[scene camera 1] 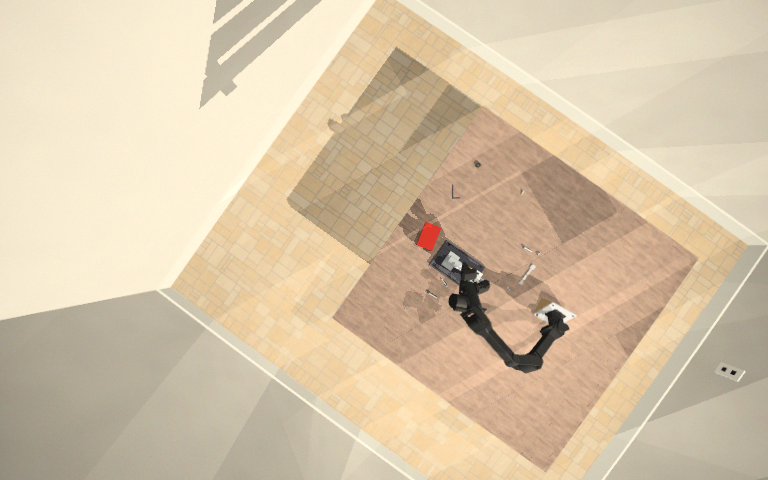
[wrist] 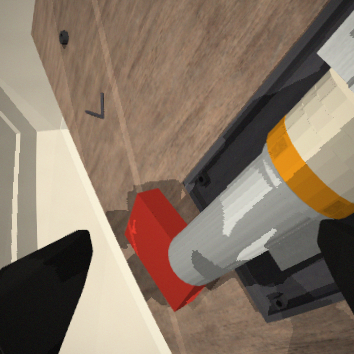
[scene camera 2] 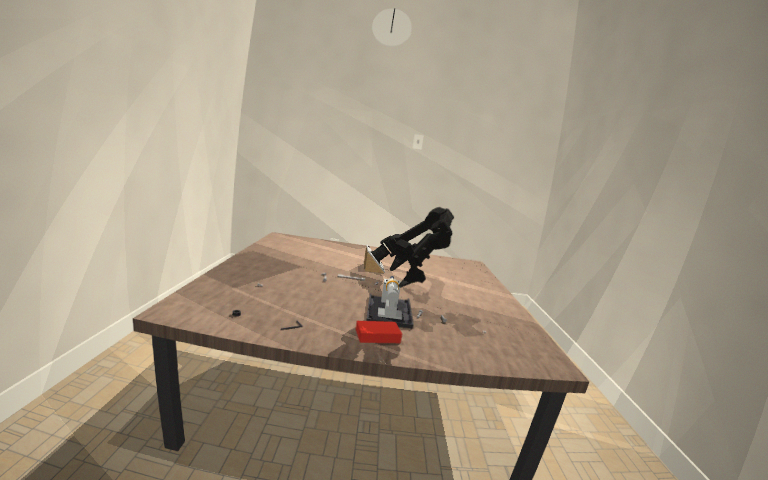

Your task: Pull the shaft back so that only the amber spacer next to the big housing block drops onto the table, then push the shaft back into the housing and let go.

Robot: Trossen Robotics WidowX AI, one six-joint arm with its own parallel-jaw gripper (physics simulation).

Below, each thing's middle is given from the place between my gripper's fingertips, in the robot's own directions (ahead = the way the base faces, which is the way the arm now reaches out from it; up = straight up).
Labels:
The amber spacer (wrist: 295, 172) is 4 cm below my hand and 3 cm behind it. Round my hand: red block (scene camera 2: 368, 331): 20 cm ahead, 11 cm below, 4 cm to the right.

